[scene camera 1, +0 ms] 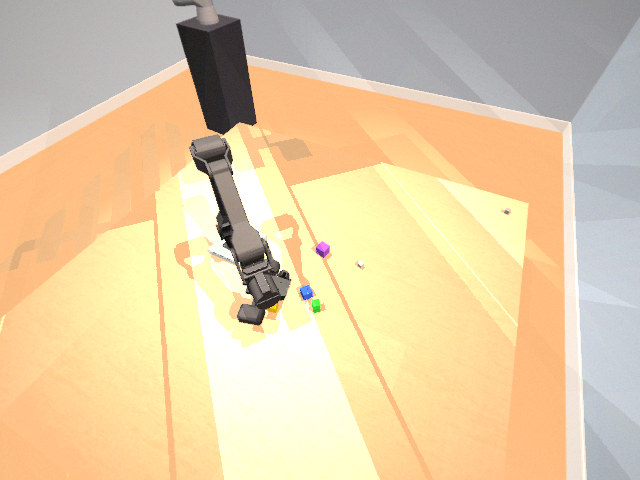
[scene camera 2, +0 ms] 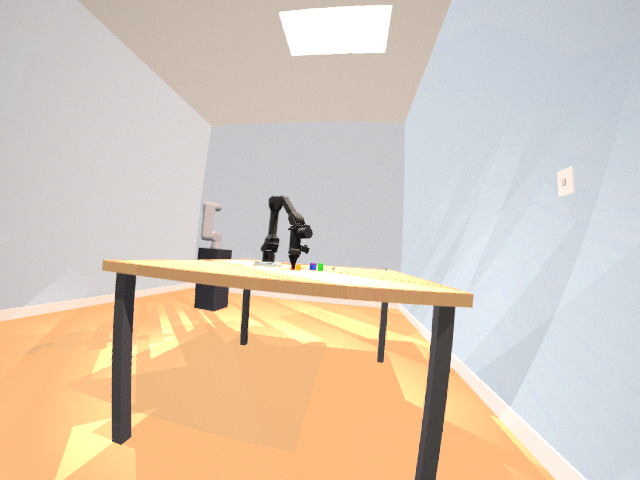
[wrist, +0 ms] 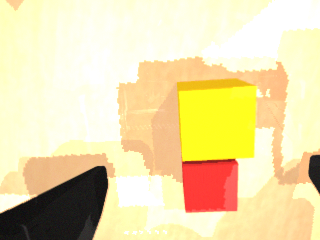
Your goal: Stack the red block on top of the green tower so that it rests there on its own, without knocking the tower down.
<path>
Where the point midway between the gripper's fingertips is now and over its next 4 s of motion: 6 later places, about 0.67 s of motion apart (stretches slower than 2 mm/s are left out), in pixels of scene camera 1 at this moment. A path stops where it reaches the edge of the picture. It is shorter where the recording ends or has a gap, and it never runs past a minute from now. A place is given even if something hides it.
My gripper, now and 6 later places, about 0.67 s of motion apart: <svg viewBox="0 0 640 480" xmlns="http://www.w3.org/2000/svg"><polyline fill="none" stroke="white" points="264,305 261,293 258,282 301,287 315,294 315,301 315,301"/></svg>
</path>
